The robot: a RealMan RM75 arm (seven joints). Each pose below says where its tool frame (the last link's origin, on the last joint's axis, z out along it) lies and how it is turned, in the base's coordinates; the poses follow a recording.
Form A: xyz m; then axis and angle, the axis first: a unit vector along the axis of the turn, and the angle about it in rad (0 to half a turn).
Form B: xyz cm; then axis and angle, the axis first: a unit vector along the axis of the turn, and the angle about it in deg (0 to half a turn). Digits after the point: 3 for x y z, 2 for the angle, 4 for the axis.
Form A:
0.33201 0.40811 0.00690 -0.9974 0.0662 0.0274 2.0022
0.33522 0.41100 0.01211 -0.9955 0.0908 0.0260 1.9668
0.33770 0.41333 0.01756 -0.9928 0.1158 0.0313 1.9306
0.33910 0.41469 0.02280 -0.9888 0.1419 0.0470 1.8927
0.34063 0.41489 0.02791 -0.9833 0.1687 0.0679 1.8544
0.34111 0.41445 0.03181 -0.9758 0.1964 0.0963 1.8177
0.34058 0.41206 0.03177 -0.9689 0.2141 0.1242 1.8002
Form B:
33.201 40.811 0.690 -0.9974 0.0662 0.0274 114.72
33.522 41.100 1.211 -0.9955 0.0908 0.0260 112.69
33.770 41.333 1.756 -0.9928 0.1158 0.0313 110.62
33.910 41.469 2.280 -0.9888 0.1419 0.0470 108.44
34.063 41.489 2.791 -0.9833 0.1687 0.0679 106.25
34.111 41.445 3.181 -0.9758 0.1964 0.0963 104.15
34.058 41.206 3.177 -0.9689 0.2141 0.1242 103.14

